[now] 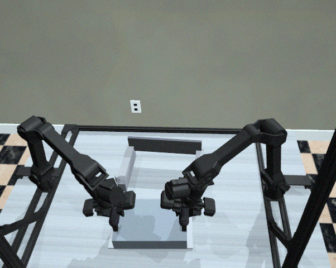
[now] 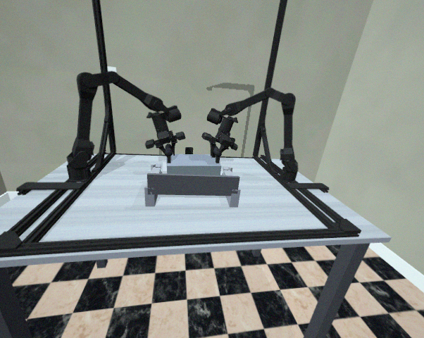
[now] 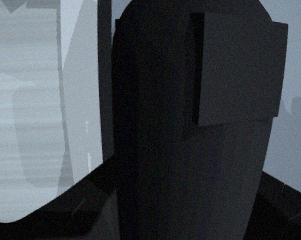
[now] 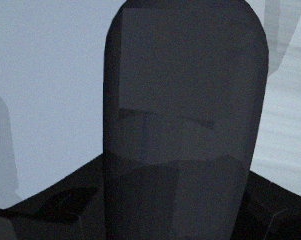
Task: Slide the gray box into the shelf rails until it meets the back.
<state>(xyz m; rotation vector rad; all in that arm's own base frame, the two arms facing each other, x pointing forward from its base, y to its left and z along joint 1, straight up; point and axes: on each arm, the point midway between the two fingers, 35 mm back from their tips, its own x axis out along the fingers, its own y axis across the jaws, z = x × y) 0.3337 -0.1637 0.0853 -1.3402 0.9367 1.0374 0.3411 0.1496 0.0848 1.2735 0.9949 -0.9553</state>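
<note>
My right gripper is now 12 cm to the right of the gray box, 5 cm above it and 1 cm past it. Also, from my right hand: dark back plate (34 cm ahead, 10 cm to the left, 2 cm below).
My left hand is 10 mm short of the gray box, 120 mm to the left of it and 50 mm above it. Round my left hand: dark back plate: 350 mm ahead, 140 mm to the right, 20 mm below.
</note>
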